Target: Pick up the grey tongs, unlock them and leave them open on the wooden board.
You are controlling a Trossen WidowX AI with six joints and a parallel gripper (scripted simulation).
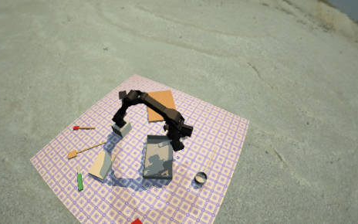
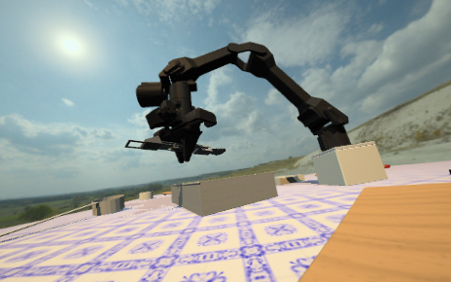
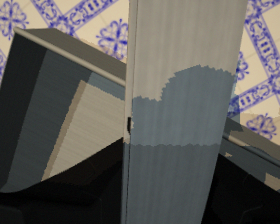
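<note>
Right now my gripper tip is 35 cm past the wooden board, 30 cm to the right of it and 10 cm above it. The rest, counted from my gripper tip: grey roasting tin: 9 cm to the right, 8 cm below, 4 cm behind; then green-handled tool: 55 cm to the right, 36 cm behind, 10 cm below; then flat block: 39 cm to the right, 30 cm behind, 9 cm below.
</note>
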